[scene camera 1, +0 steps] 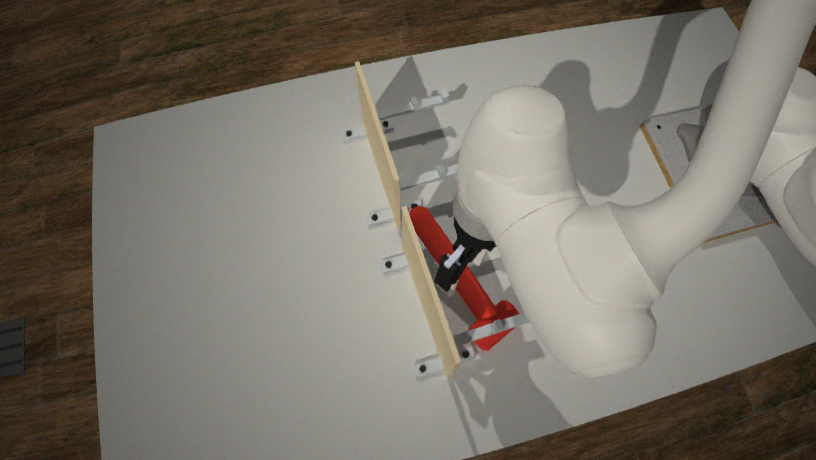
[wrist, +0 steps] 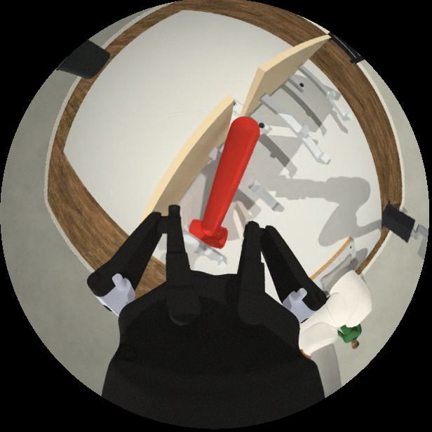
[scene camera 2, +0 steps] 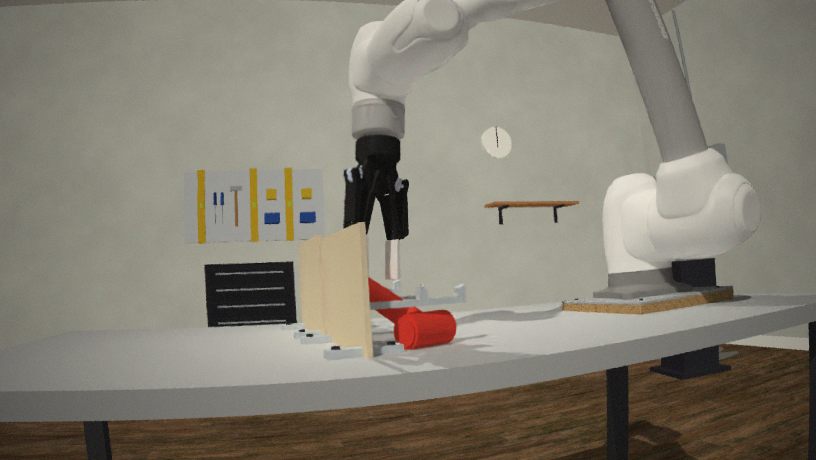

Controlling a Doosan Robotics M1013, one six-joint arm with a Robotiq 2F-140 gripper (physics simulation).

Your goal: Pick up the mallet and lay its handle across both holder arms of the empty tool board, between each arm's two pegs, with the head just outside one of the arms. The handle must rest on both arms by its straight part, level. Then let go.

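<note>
The red mallet (scene camera 1: 473,290) (scene camera 2: 425,328) (wrist: 230,177) slants by the near tool board (scene camera 1: 428,291) (scene camera 2: 345,285) (wrist: 185,160). Its head is low, by the table; its handle rises toward the gap between the boards. In scene camera 1 a holder arm (scene camera 1: 488,329) of that board crosses over the head. The empty tool board (scene camera 1: 377,137) (scene camera 2: 310,280) (wrist: 285,70) stands beyond, its two arms bare. My gripper (scene camera 1: 464,269) (scene camera 2: 375,271) (wrist: 212,205) is half open, pointing down, its fingertips on either side of the handle in the wrist view. One fingertip is hidden behind the near board in scene camera 2.
Both boards stand upright on feet on the pale table (scene camera 1: 228,257) (scene camera 2: 171,360) (wrist: 145,100). The empty board's arms (scene camera 1: 422,178) (wrist: 297,127) stick out on the robot's side. The robot's base plate (scene camera 1: 680,154) (scene camera 2: 642,306) is at the table's right. The near board stands close beside one finger.
</note>
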